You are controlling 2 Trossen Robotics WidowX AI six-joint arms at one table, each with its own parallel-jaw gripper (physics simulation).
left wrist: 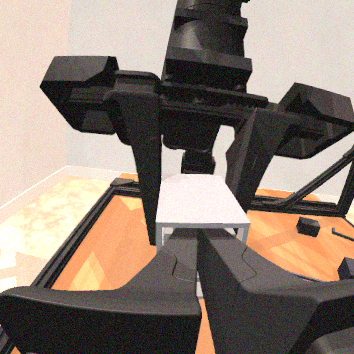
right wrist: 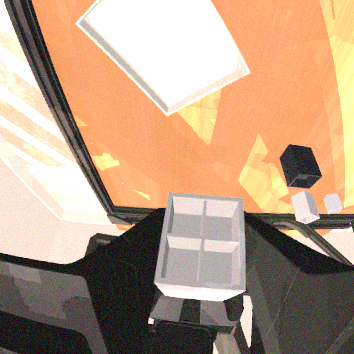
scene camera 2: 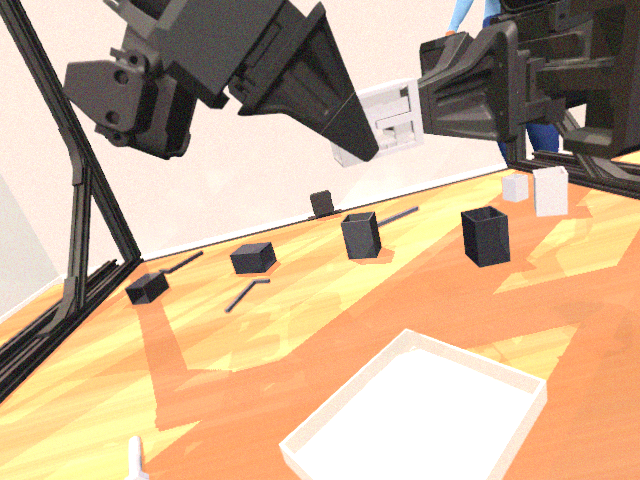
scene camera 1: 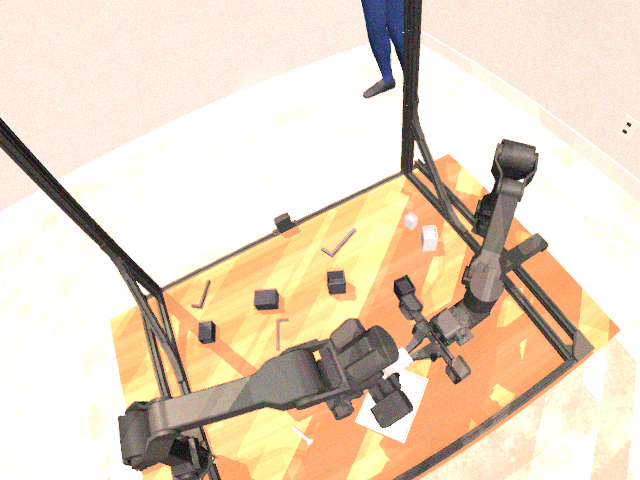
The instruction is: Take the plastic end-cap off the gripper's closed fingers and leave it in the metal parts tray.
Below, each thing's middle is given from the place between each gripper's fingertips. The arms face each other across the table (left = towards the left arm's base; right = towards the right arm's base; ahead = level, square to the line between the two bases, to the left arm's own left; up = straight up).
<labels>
I see my left gripper right at the white plastic end-cap (scene camera 2: 381,101). From my left hand the other things lie so: white parts tray (scene camera 2: 419,401) 3 cm ahead, 2 cm to the right, 21 cm below.
My right hand is 2 cm below the white plastic end-cap and 1 cm to the right of it. The rest, counted from my right hand: white parts tray: 19 cm below, 3 cm ahead, 2 cm to the right.
</labels>
